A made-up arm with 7 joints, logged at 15 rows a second.
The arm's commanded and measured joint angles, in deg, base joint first. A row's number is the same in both.
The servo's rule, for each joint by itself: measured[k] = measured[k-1] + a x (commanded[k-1-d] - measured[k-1]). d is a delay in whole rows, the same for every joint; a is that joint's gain. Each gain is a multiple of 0.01, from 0.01 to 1. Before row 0 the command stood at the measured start. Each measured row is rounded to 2 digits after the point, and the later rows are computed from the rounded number. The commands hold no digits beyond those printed.
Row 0, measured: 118.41 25.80 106.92 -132.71 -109.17 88.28 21.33
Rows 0 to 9, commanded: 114.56 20.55 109.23 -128.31 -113.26 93.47 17.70; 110.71 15.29 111.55 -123.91 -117.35 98.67 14.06; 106.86 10.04 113.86 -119.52 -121.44 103.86 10.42; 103.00 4.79 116.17 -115.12 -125.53 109.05 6.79; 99.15 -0.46 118.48 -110.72 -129.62 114.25 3.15; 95.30 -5.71 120.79 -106.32 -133.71 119.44 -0.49; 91.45 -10.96 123.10 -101.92 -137.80 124.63 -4.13; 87.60 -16.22 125.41 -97.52 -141.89 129.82 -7.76; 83.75 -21.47 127.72 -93.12 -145.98 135.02 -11.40; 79.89 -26.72 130.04 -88.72 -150.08 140.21 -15.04
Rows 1 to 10, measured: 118.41 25.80 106.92 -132.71 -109.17 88.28 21.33; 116.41 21.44 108.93 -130.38 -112.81 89.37 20.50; 113.45 16.34 111.21 -126.95 -116.85 91.32 19.02; 110.02 11.11 113.52 -123.01 -120.94 93.95 17.04; 106.37 5.86 115.83 -118.83 -125.03 97.12 14.68; 102.62 0.61 118.14 -114.53 -129.12 100.72 12.03; 98.81 -4.64 120.45 -110.18 -133.21 104.65 9.15; 94.98 -9.89 122.76 -105.80 -137.30 108.85 6.10; 91.14 -15.14 125.07 -101.41 -141.39 113.25 2.91; 87.30 -20.39 127.38 -97.02 -145.48 117.82 -0.38
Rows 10 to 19, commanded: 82.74 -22.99 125.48 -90.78 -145.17 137.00 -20.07; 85.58 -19.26 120.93 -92.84 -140.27 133.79 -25.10; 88.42 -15.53 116.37 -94.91 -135.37 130.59 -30.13; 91.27 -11.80 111.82 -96.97 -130.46 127.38 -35.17; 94.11 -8.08 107.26 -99.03 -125.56 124.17 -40.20; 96.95 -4.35 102.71 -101.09 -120.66 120.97 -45.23; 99.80 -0.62 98.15 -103.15 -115.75 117.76 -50.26; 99.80 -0.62 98.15 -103.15 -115.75 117.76 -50.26; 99.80 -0.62 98.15 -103.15 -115.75 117.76 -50.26; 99.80 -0.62 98.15 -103.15 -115.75 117.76 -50.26
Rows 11 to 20, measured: 83.45 -25.64 129.69 -92.62 -149.57 122.52 -3.75; 83.08 -23.44 126.03 -91.64 -145.65 125.56 -7.50; 84.38 -19.97 121.59 -92.28 -140.86 127.29 -11.55; 86.48 -16.28 117.05 -93.67 -135.97 127.98 -15.82; 88.97 -12.56 112.50 -95.42 -131.07 127.85 -20.27; 91.64 -8.84 107.94 -97.33 -126.17 127.08 -24.85; 94.40 -5.11 103.39 -99.32 -121.27 125.80 -29.54; 97.21 -1.38 98.83 -101.35 -116.36 124.11 -34.31; 98.56 -0.75 98.24 -102.30 -115.82 122.78 -37.98; 99.20 -0.64 98.16 -102.75 -115.76 121.73 -40.80
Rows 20 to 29, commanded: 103.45 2.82 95.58 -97.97 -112.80 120.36 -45.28; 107.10 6.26 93.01 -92.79 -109.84 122.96 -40.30; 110.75 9.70 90.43 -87.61 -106.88 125.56 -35.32; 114.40 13.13 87.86 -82.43 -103.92 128.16 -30.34; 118.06 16.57 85.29 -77.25 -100.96 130.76 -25.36; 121.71 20.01 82.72 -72.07 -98.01 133.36 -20.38; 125.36 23.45 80.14 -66.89 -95.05 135.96 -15.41; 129.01 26.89 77.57 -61.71 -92.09 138.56 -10.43; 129.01 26.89 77.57 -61.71 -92.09 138.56 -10.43; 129.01 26.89 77.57 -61.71 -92.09 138.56 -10.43
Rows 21 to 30, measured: 99.51 -0.62 98.15 -102.96 -115.75 120.90 -42.98; 101.56 2.24 95.91 -100.32 -113.12 120.79 -43.51; 104.44 5.58 93.39 -96.33 -110.20 121.25 -42.77; 107.72 9.00 90.81 -91.71 -107.25 122.16 -41.06; 111.19 12.43 88.24 -86.79 -104.29 123.42 -38.59; 114.76 15.87 85.67 -81.73 -101.33 124.96 -35.55; 118.37 19.31 83.10 -76.61 -98.38 126.72 -32.06; 122.00 22.75 80.52 -71.46 -95.42 128.66 -28.23; 125.65 26.19 77.95 -66.29 -92.46 130.74 -24.14; 127.40 26.77 77.62 -63.86 -92.13 132.38 -20.99
